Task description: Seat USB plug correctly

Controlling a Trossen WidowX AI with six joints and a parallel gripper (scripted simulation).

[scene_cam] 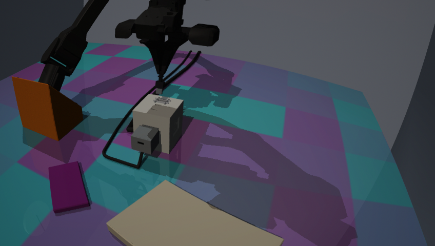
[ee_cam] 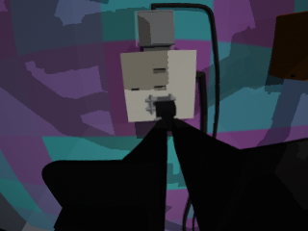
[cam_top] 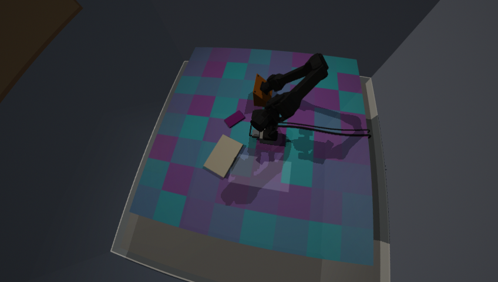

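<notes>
The USB socket lies 6 cm below my gripper tip and 1 cm to the left of it. From my gripper tip the other things lie so: flat beige slab (22 cm to the right, 17 cm ahead, 12 cm below); then black USB plug (2 cm below); then magenta block (23 cm to the right, 13 cm below, 7 cm behind).
</notes>
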